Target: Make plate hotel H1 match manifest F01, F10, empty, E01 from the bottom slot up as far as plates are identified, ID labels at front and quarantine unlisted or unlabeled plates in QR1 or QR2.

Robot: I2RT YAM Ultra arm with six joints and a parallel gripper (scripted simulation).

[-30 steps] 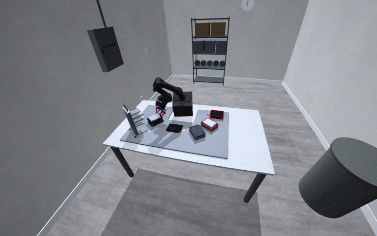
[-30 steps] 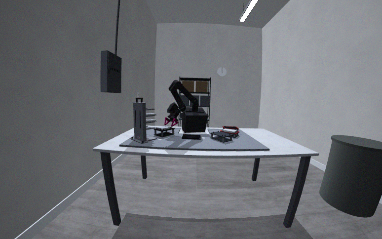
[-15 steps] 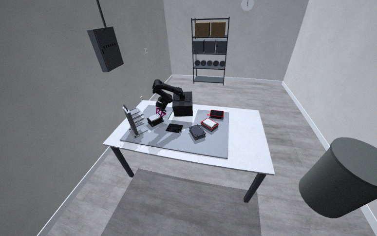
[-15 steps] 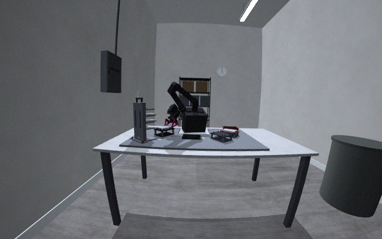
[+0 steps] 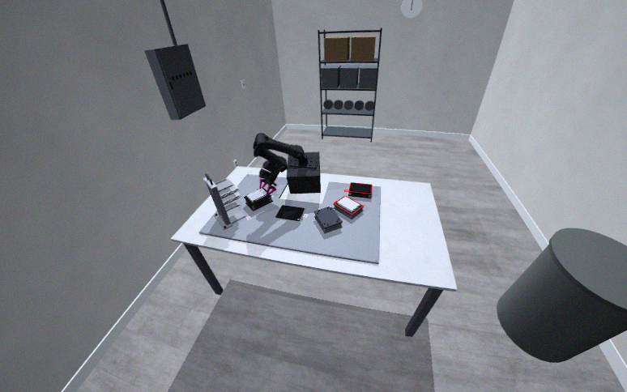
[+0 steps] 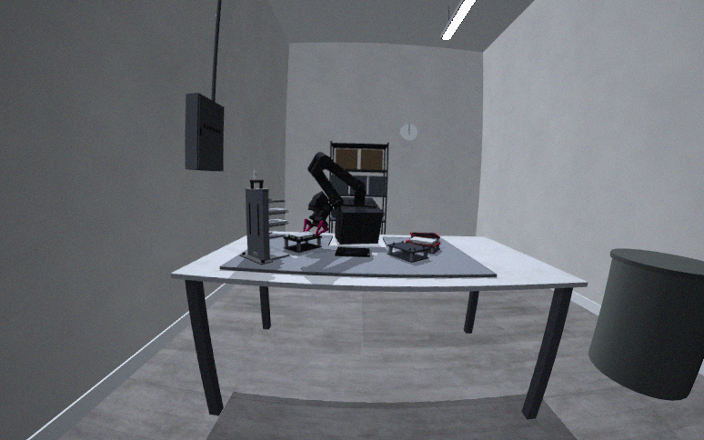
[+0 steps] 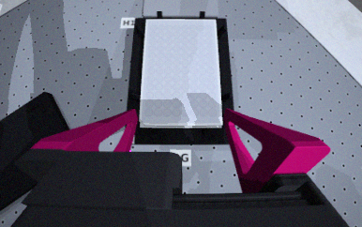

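The black regrip nest is 4 cm to the right of my hand, 4 cm ahead of it and 1 cm below it. Also, from my hand: H1 tag 21 cm ahead, 7 cm below, 5 cm to the right.
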